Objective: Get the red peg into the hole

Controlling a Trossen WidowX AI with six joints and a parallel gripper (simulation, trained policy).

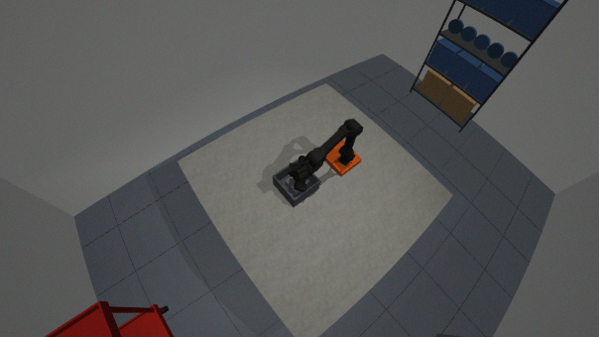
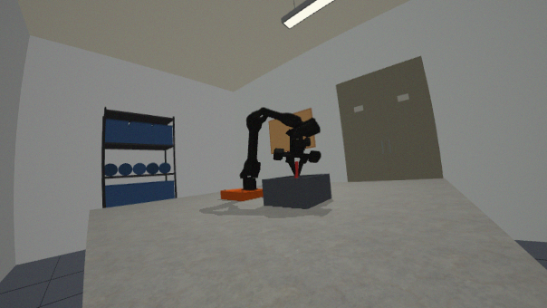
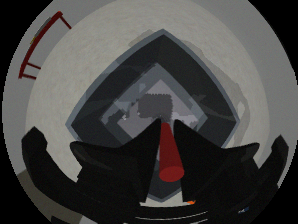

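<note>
My gripper tip is 10 mm past the red peg, 10 mm to the right of it and 10 mm below it. From my gripper tip the other things lie so: grey box (80 mm below).
</note>
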